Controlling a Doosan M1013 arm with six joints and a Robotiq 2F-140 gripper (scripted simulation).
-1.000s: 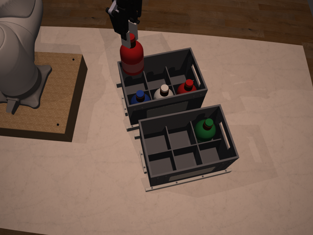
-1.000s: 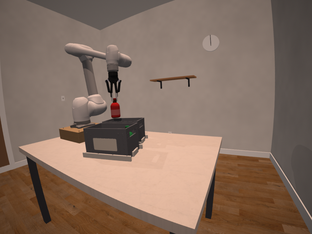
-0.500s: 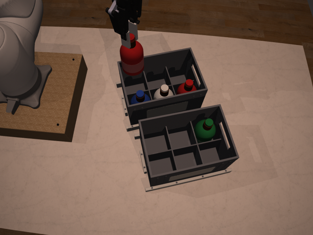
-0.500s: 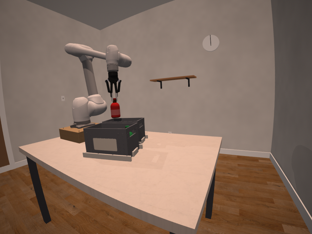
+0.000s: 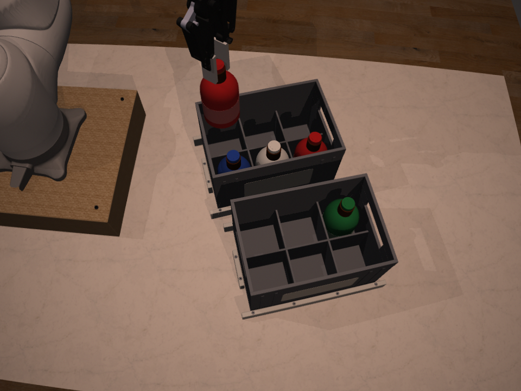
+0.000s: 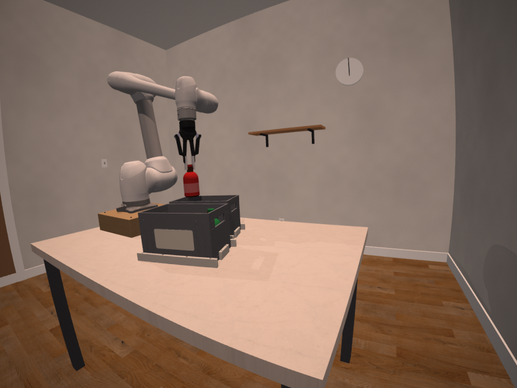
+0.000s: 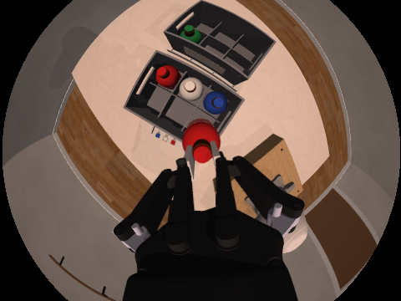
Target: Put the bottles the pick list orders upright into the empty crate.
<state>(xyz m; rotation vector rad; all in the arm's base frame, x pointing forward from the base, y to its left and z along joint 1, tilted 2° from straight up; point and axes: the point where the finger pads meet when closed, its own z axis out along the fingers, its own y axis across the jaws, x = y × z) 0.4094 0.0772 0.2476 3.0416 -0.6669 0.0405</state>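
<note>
Right now my hand is 4 cm short of the blue bottle, 8 cm to the left of it and 25 cm above it. From my hand the other things lie so: green bottle (27 cm ahead, 15 cm to the right, 25 cm below); then pick list (4 cm ahead, 13 cm to the left, 34 cm below); then white bottle (12 cm ahead, 5 cm to the right, 25 cm below).
</note>
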